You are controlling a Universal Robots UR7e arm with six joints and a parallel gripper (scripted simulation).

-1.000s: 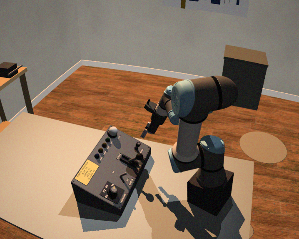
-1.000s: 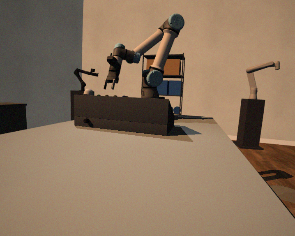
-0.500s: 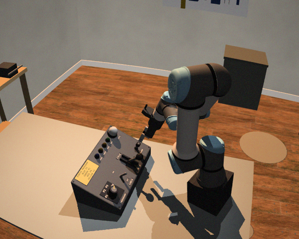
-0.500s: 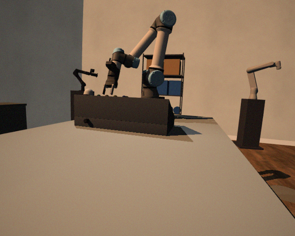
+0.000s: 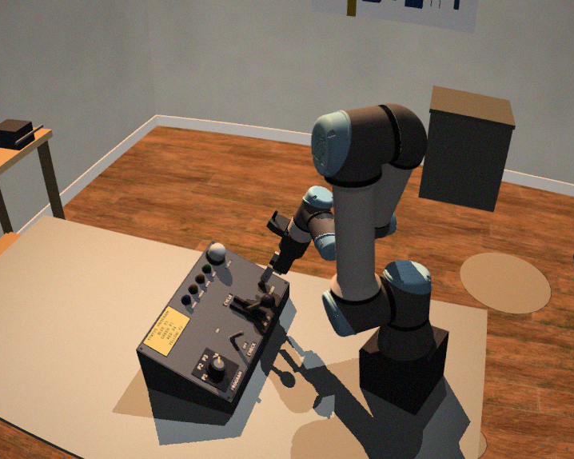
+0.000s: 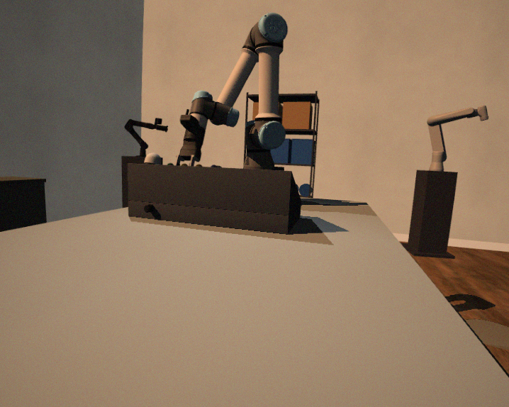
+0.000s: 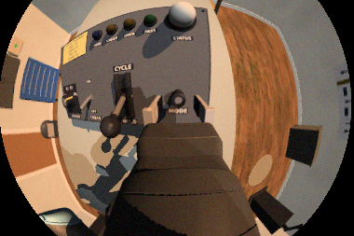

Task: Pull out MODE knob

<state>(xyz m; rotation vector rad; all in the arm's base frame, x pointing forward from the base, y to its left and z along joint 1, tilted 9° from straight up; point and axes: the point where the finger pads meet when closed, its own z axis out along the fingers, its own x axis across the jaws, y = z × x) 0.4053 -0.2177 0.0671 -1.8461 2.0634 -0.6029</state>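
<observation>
Right now my hand is 4 cm above the mode knob and 2 cm short of it. Round my hand: dark console 17 cm to the left, 7 cm below, 7 cm ahead; black-ball lever 12 cm to the left, 3 cm below, 1 cm ahead; program selector 34 cm to the left, 7 cm ahead, 4 cm below.
</observation>
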